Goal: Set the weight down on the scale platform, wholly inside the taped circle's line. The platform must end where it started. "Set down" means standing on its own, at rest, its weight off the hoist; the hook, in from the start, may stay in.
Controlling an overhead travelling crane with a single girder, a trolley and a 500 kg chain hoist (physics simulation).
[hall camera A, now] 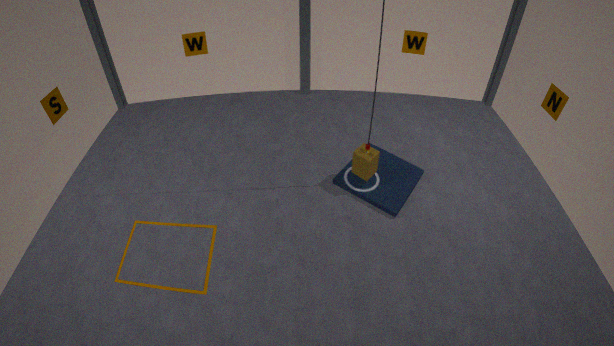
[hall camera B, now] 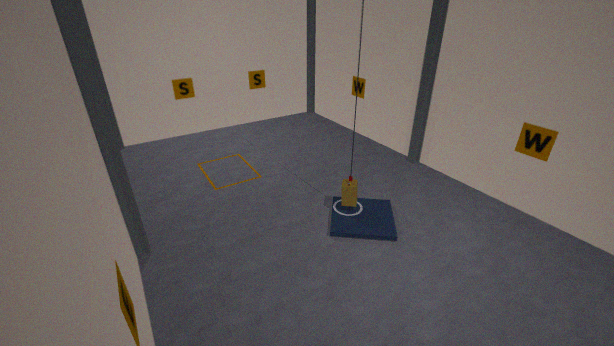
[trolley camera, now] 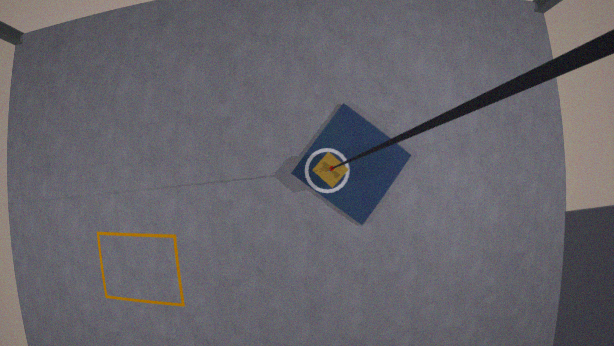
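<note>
The weight, a yellow block (hall camera A: 365, 163) (hall camera B: 349, 193) (trolley camera: 327, 175), hangs upright from my hook (hall camera A: 367, 147) (hall camera B: 350, 178) (trolley camera: 332, 169), red at its top, in at the block's top. Its underside appears a small gap above the blue scale platform (hall camera A: 397, 180) (hall camera B: 375, 225) (trolley camera: 367, 192); the exact gap is hard to tell. The white taped circle (hall camera A: 362, 190) (hall camera B: 348, 215) (trolley camera: 327, 191) lies near one platform corner. In the trolley view the block shows within the circle, slightly right of its middle, its right corner at the line. The block hides part of the circle in hall camera A.
A yellow-orange outlined rectangle (hall camera A: 210, 260) (hall camera B: 206, 176) (trolley camera: 179, 270) is marked on the floor, well away from the platform. Walls with letter signs and grey posts (hall camera A: 305, 45) (hall camera B: 428, 80) stand around the floor. The hoist line runs up from the hook. A shadow falls on the floor beside the platform.
</note>
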